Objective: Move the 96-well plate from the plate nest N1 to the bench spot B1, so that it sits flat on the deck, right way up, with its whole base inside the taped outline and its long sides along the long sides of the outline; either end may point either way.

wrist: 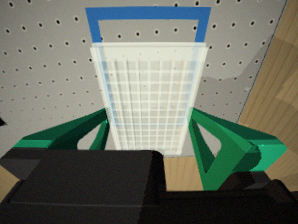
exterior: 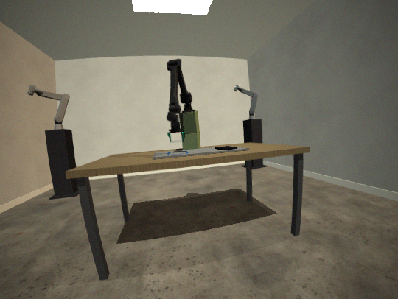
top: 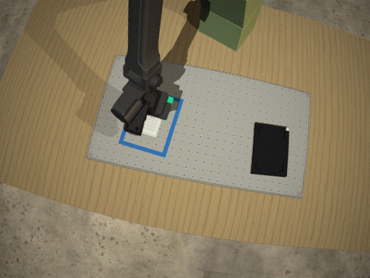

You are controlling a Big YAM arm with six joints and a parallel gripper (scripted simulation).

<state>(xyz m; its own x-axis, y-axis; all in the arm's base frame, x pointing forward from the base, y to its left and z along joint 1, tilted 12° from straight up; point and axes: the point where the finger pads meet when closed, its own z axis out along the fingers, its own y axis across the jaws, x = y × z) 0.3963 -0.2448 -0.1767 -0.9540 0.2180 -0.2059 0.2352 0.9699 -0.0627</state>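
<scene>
Right now the white 96-well plate is right at my hand. Also, from my hand: black plate nest N1: 380 mm to the left, 80 mm below, 80 mm ahead.
</scene>
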